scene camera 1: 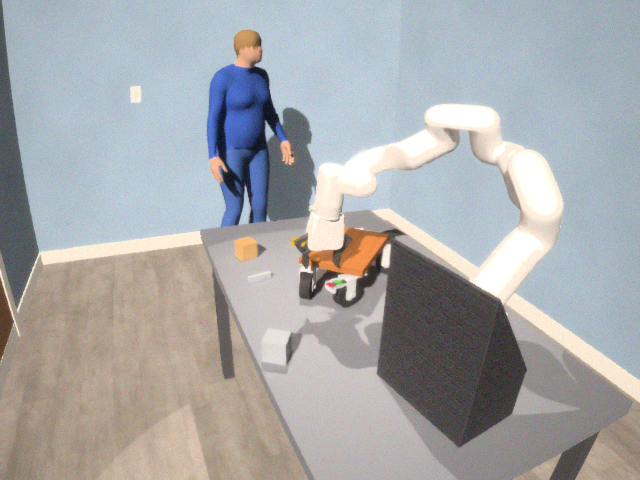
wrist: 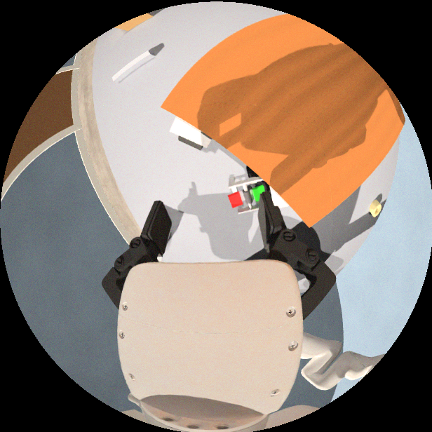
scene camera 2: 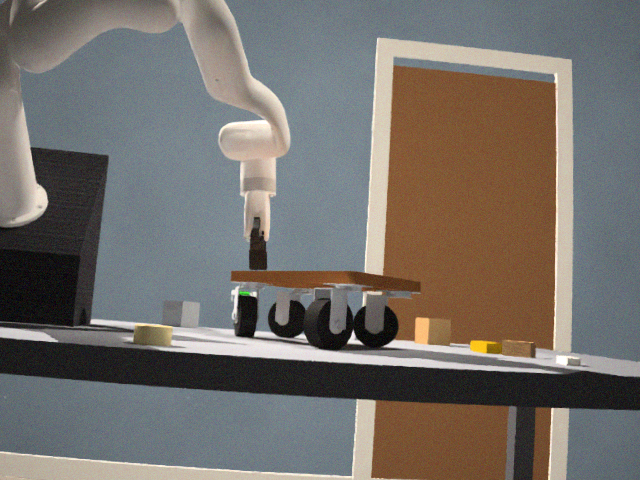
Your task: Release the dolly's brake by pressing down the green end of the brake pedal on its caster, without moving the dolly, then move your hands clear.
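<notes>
The dolly has an orange deck (scene camera 1: 369,248) (scene camera 2: 320,279) (wrist: 300,60) on black caster wheels and stands on the grey table. The brake pedal on its near caster has a green end (scene camera 1: 339,282) (scene camera 2: 245,293) (wrist: 258,193) close to the deck's edge and a red end (scene camera 1: 330,284) (wrist: 235,200) pointing outward. My gripper (scene camera 1: 321,261) (scene camera 2: 257,266) (wrist: 211,207) is open and empty, pointing down, its fingertips about level with or slightly above the deck top. In the wrist view, one finger overlaps the area just beside the green end; whether it touches anything cannot be told.
A large black wedge-shaped block (scene camera 1: 439,341) (scene camera 2: 62,232) stands between the arm base and scene camera 1. A pale grey block (scene camera 1: 276,346) (scene camera 2: 180,313), an orange cube (scene camera 1: 245,248) (scene camera 2: 432,331), a white bar (scene camera 1: 259,276) (wrist: 135,67) and a yellow cylinder (scene camera 2: 152,334) (wrist: 375,208) lie around. A person (scene camera 1: 242,113) stands beyond the table.
</notes>
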